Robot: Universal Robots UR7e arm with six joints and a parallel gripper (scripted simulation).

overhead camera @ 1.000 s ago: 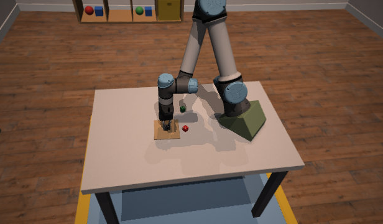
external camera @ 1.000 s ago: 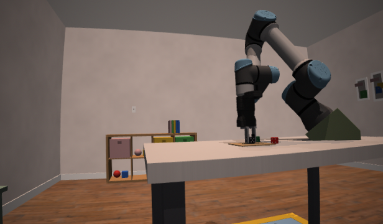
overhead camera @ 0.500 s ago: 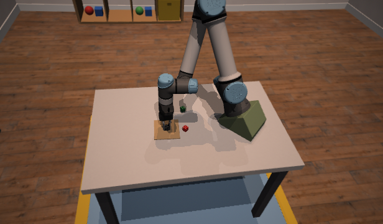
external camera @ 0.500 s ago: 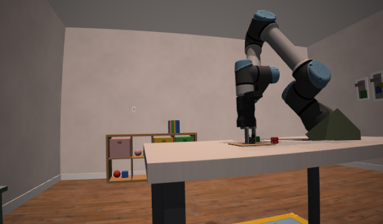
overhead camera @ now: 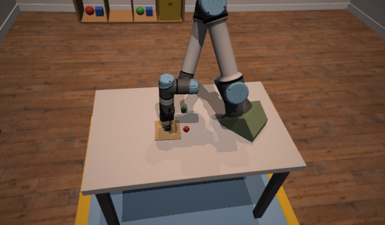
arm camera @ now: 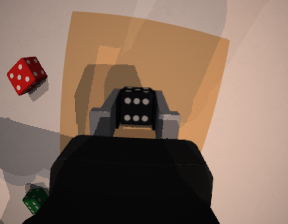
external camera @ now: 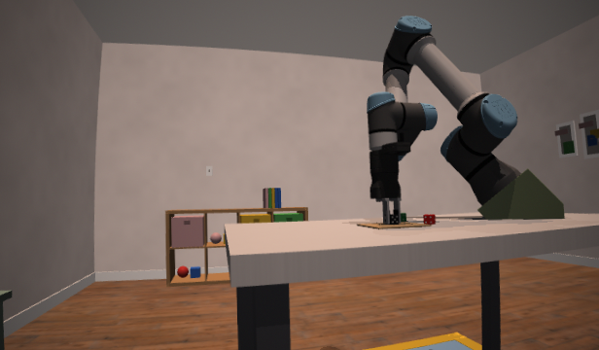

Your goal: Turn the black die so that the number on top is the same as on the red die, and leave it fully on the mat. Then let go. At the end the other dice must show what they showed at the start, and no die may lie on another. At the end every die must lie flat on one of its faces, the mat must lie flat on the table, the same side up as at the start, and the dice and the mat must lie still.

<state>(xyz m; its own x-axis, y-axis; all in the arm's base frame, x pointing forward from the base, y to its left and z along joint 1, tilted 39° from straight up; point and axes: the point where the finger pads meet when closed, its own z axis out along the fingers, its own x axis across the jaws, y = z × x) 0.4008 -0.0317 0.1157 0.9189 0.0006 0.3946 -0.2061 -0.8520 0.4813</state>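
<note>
The black die lies 10 mm below my hand. Round my hand: red die (90 mm behind, 40 mm to the left, 10 mm below); then green die (150 mm behind, 100 mm to the right, 10 mm below); then tan mat (20 mm below).
</note>
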